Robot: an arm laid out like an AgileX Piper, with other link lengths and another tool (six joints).
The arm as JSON. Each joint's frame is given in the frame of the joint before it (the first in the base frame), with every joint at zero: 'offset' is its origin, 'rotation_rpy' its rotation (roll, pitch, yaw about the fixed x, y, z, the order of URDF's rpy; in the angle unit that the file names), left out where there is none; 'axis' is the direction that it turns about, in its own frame. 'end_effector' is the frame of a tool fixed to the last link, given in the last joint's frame.
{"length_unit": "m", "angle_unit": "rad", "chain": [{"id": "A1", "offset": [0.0, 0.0, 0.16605], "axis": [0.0, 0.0, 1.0]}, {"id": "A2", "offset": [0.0, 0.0, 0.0], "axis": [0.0, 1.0, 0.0]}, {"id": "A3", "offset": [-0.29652, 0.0, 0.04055], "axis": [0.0, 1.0, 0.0]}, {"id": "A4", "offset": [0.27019, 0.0, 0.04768], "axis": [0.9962, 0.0, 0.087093]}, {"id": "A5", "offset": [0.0, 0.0, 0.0], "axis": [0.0, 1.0, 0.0]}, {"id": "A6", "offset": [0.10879, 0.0, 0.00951], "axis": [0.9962, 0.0, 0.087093]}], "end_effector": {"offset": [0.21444, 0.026, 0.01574], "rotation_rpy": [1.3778, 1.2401, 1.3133]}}
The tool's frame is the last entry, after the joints.
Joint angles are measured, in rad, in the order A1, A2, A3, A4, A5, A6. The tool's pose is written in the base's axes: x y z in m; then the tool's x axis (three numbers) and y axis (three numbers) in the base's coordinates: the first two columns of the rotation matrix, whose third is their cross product. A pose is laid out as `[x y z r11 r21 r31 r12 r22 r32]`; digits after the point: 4 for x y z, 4 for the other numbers.
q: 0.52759 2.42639 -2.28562 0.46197 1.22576 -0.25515
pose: [0.4478 0.4452 0.0691 -0.9276 -0.2999 -0.2229 -0.3669 0.8439 0.3915]
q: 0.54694 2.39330 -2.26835 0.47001 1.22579 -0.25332
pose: [0.4368 0.4549 0.0843 -0.9203 -0.3125 -0.2353 -0.3848 0.8314 0.4009]
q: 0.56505 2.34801 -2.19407 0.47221 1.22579 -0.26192
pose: [0.4149 0.4548 0.0850 -0.9168 -0.3388 -0.2113 -0.3973 0.8269 0.3979]
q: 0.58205 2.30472 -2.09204 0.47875 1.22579 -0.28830
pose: [0.3856 0.4495 0.0754 -0.9102 -0.3795 -0.1657 -0.4140 0.8213 0.3926]
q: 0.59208 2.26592 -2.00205 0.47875 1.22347 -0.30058
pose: [0.3627 0.4408 0.0671 -0.9076 -0.4013 -0.1236 -0.4166 0.8234 0.3853]
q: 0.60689 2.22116 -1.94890 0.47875 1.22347 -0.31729
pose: [0.3462 0.4391 0.0739 -0.8952 -0.4284 -0.1230 -0.4411 0.8119 0.3824]
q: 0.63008 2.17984 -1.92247 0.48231 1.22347 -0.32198
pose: [0.3318 0.4451 0.0879 -0.8819 -0.4505 -0.1391 -0.4672 0.7952 0.3864]
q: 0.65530 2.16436 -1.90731 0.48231 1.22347 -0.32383
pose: [0.3178 0.4513 0.0911 -0.8693 -0.4740 -0.1403 -0.4888 0.7822 0.3862]
